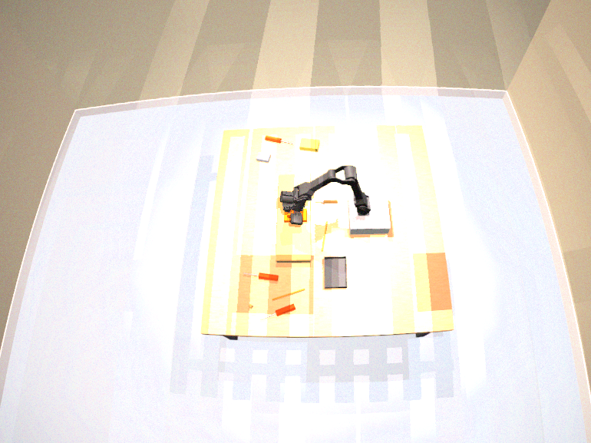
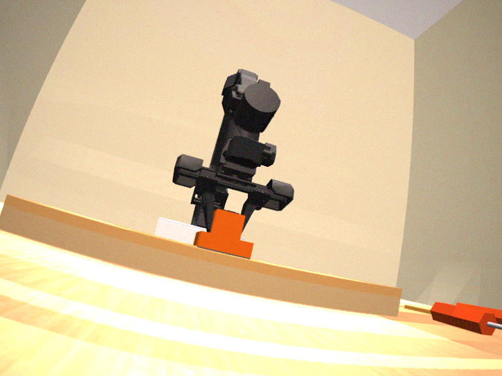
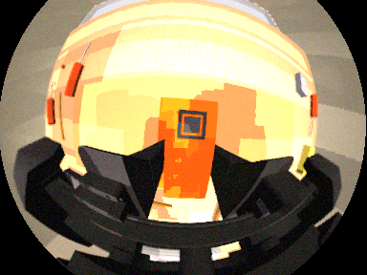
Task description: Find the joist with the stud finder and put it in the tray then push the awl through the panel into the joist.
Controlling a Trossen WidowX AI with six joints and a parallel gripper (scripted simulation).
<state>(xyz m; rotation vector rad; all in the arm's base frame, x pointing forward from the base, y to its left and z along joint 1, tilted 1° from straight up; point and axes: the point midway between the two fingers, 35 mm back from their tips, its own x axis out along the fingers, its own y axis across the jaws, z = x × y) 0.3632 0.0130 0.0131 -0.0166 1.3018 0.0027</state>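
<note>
Now: gripper tip 220 mm past the dark grey tray, 310 mm to the right of it and 50 mm above it. The rest, counted from my gripper tip: square indicator (20 mm ahead, 30 mm above); grey block (200 mm ahead, 410 mm to the right, 50 mm below); stud finder (10 mm ahead, 20 mm above).
</note>
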